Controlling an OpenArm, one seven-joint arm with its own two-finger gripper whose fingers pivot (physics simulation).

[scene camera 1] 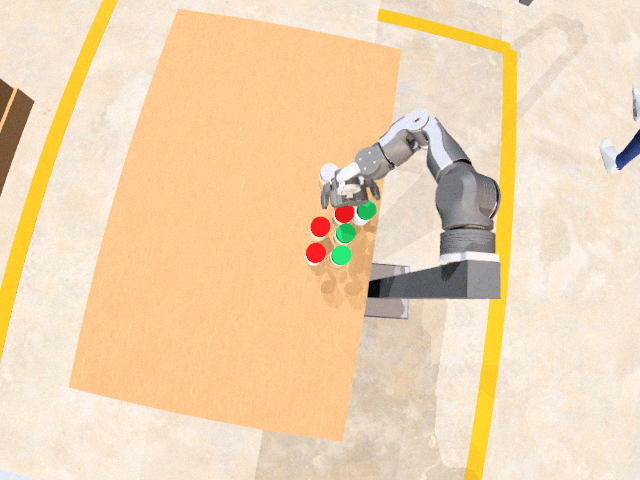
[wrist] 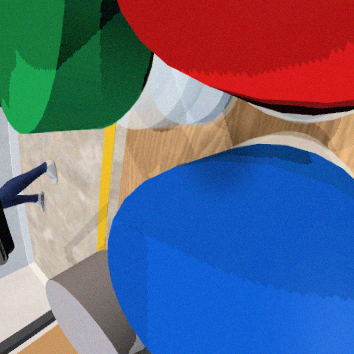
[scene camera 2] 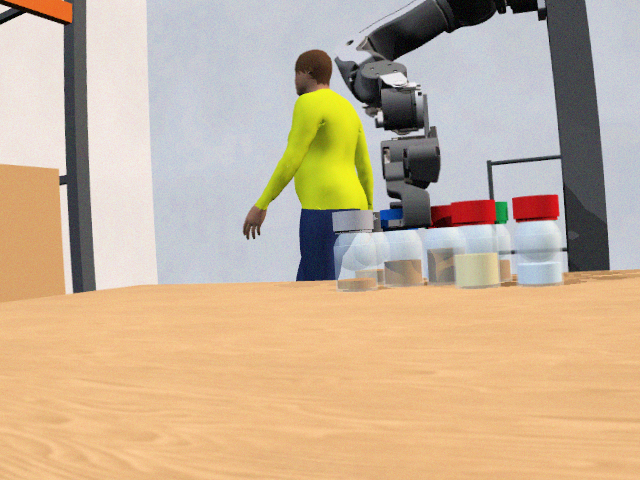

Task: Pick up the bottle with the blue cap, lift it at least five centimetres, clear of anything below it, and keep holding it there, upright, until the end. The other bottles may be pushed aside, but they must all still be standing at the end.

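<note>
The blue-capped bottle [scene camera 2: 391, 213] [wrist: 240, 250] stands upright on the table; its clear body holds brown contents. In scene camera 1 it is hidden under the gripper. My gripper [scene camera 1: 349, 194] [scene camera 2: 415, 219] is open and points down over this bottle. In scene camera 2 a finger reaches down to cap height and covers the right part of the blue cap. The fingers do not show in the wrist view, where the blue cap lies large below the camera. Whether a finger touches the cap cannot be told.
A grey-capped bottle [scene camera 1: 328, 172] [scene camera 2: 352, 221] stands beside the gripper; another grey cap [scene camera 2: 376, 222] shows behind it. A red cap [scene camera 1: 344, 213] [wrist: 250, 50] and a green cap [scene camera 1: 366, 210] [wrist: 75, 75] are close by. Several more red- and green-capped bottles stand further along. The visible bottles are upright.
</note>
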